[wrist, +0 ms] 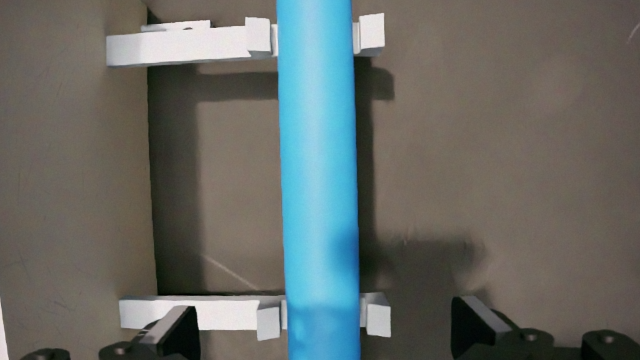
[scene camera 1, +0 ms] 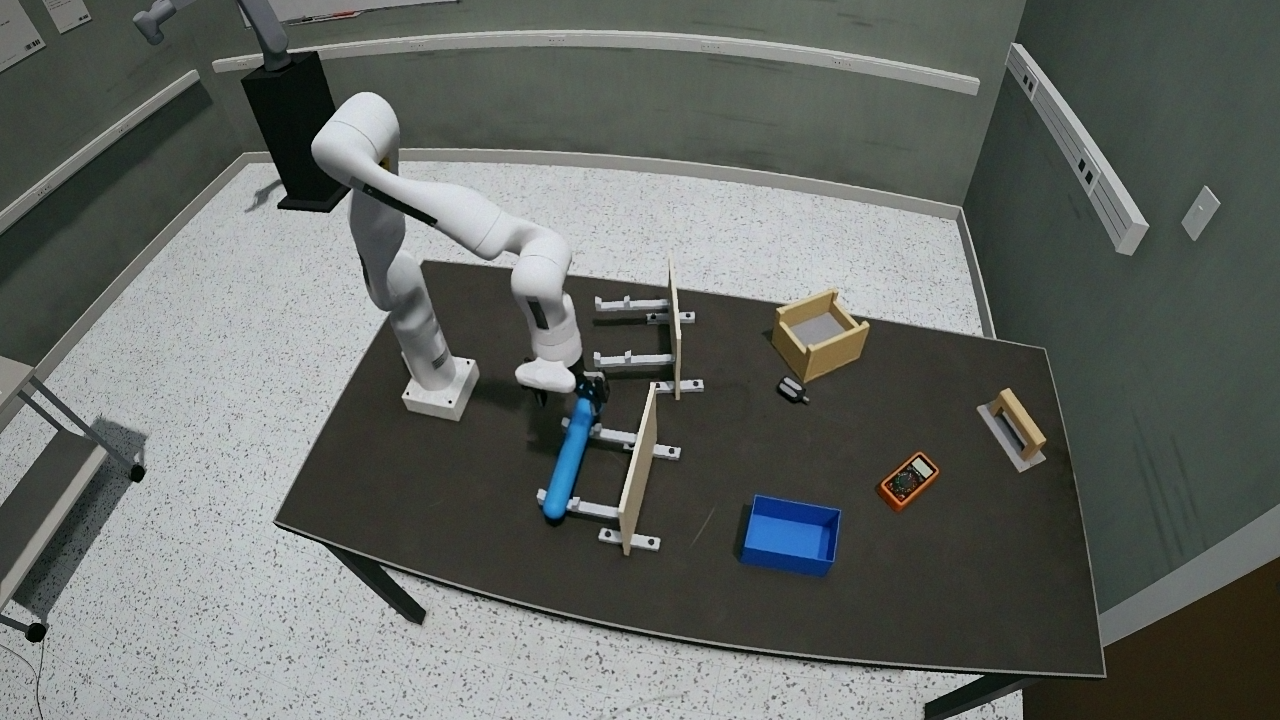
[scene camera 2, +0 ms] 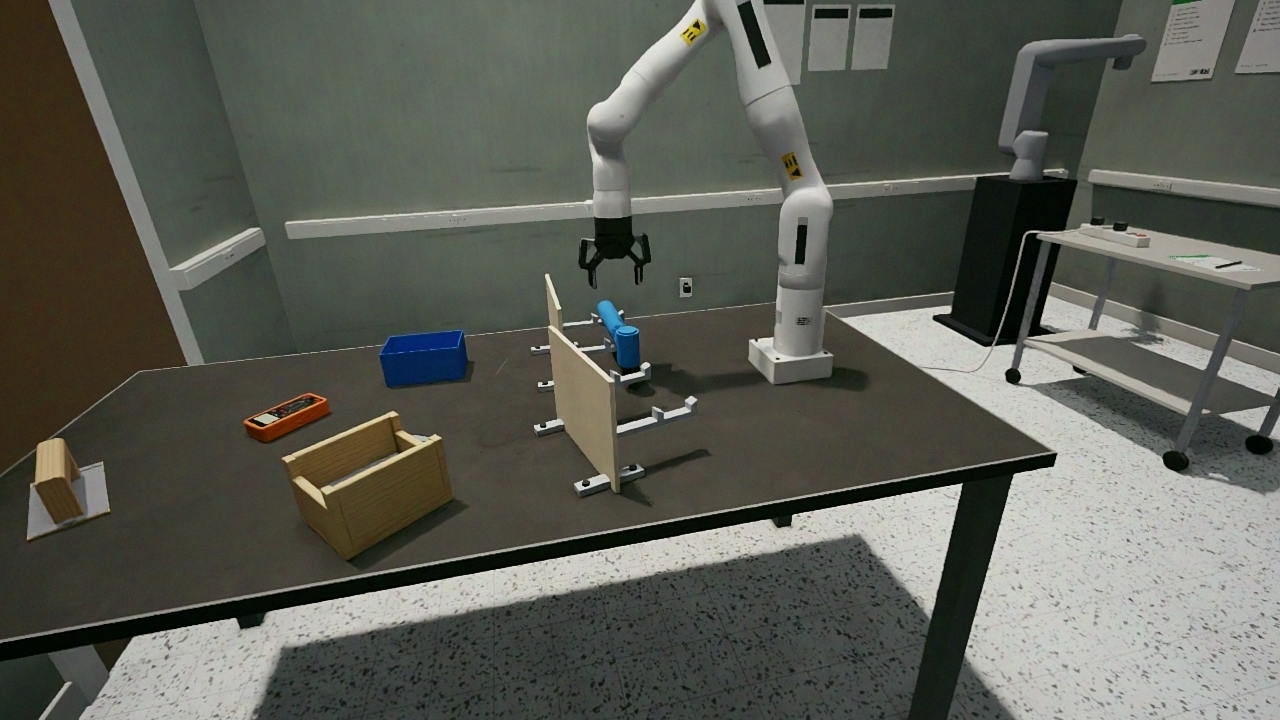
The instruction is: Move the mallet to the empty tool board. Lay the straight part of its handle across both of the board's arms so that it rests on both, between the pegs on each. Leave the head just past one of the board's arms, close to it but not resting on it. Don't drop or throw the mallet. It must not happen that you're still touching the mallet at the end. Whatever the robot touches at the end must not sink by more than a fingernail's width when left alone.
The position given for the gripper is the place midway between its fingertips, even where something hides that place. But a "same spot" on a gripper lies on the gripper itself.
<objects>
gripper: wrist; scene camera 1 569,407; scene camera 2
mallet: wrist 317,118; scene camera 1; scene camera 2
same spot on gripper: [wrist: 472,322] = [scene camera 2: 634,271]
same spot on mallet: [scene camera 1: 558,494] = [scene camera 2: 604,303]
</objects>
